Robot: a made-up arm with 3 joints.
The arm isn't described. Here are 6 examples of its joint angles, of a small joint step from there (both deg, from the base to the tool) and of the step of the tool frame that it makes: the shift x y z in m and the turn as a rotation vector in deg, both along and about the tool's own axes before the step.
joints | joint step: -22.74 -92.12 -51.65 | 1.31 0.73 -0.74
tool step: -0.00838 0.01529 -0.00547 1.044 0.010 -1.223
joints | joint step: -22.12 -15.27 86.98 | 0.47 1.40 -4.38
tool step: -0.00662 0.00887 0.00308 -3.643 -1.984 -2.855
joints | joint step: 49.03 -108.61 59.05 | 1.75 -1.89 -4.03
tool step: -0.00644 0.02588 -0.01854 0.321 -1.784 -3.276
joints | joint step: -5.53 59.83 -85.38 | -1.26 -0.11 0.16
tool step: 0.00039 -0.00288 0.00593 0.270 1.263 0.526
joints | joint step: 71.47 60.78 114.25 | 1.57 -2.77 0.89
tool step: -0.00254 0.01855 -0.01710 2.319 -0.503 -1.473
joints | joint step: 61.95 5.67 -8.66 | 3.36 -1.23 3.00
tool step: -0.00996 0.01190 0.00155 0.134 0.614 -0.751
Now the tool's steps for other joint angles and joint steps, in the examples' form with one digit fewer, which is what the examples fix.
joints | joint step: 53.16 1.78 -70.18 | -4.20 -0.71 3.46
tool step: 0.0355 -0.0399 0.0028 2.57 2.79 6.69
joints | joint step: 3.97 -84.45 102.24 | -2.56 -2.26 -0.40
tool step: -0.0223 0.0328 -0.0002 2.11 1.00 -2.89
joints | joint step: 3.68 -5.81 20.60 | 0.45 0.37 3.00
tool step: 0.0092 -0.0105 -0.0031 1.32 0.59 2.18
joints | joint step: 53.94 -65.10 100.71 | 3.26 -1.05 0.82
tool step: 0.0236 -0.0134 -0.0271 0.36 -2.84 1.50
